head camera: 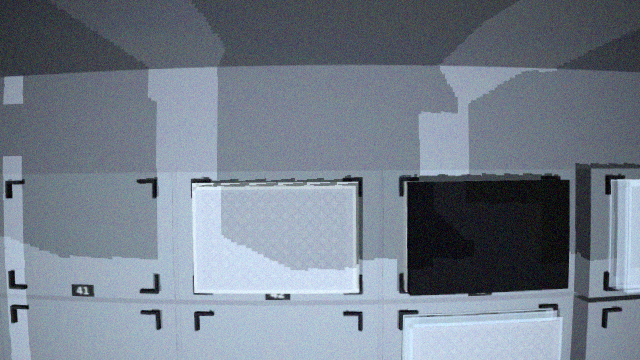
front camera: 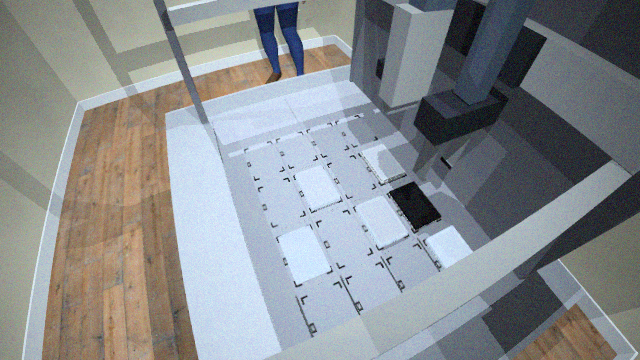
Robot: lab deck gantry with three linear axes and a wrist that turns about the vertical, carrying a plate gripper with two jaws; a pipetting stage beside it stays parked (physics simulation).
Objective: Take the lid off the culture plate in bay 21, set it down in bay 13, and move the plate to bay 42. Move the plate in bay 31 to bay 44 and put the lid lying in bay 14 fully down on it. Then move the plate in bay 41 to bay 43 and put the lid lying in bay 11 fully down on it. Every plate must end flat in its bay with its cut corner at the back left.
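Places are measured from the robot's base along level axes (x ahead, y right, z down), in millimetres.
Pixels of known places: gripper, fingertip midpoint: (front camera: 432, 169); robot's base at its link origin: (front camera: 245, 150).
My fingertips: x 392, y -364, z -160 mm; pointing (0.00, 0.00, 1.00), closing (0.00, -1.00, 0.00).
For each thing: its top centre in the pictures, then the offset to it from my fingertips. "spot": a spot on its surface instead.
- black plate at its top centre: (head camera: 492, 237) (front camera: 415, 203) dx +0, dy +0, dz +143 mm
- lid at its top centre: (front camera: 303, 253) dx +0, dy +321, dz +152 mm
- more pale plate at its top centre: (front camera: 317, 185) dx -164, dy +214, dz +146 mm
- bay 41 at a spot on its surface: (head camera: 82, 290) spot: dx -328, dy +46, dz +160 mm
My gripper (front camera: 436, 163) hangs above the deck to the right of bay 42; its jaws look apart, with no plate or lid visible between them. A pale plate (front camera: 384, 162) (head camera: 277, 240) lies in bay 42. A black plate (front camera: 415, 205) (head camera: 487, 237) lies in bay 43. A pale plate (front camera: 449, 246) (head camera: 629, 235) lies in bay 44, with several edges showing at its side; I cannot tell if a lid is fully down on it. The lid (front camera: 305, 255) lies in bay 13. I cannot make out a lid in bay 11 or bay 14. The head view does not show the jaws.
Another pale plate (front camera: 381, 220) (head camera: 482, 337) is in bay 33, beside the black plate. One more pale plate (front camera: 318, 187) is in bay 22. The white beam (front camera: 450, 285) crosses the near side of the front view. The label of bay 41 (head camera: 82, 290) shows.
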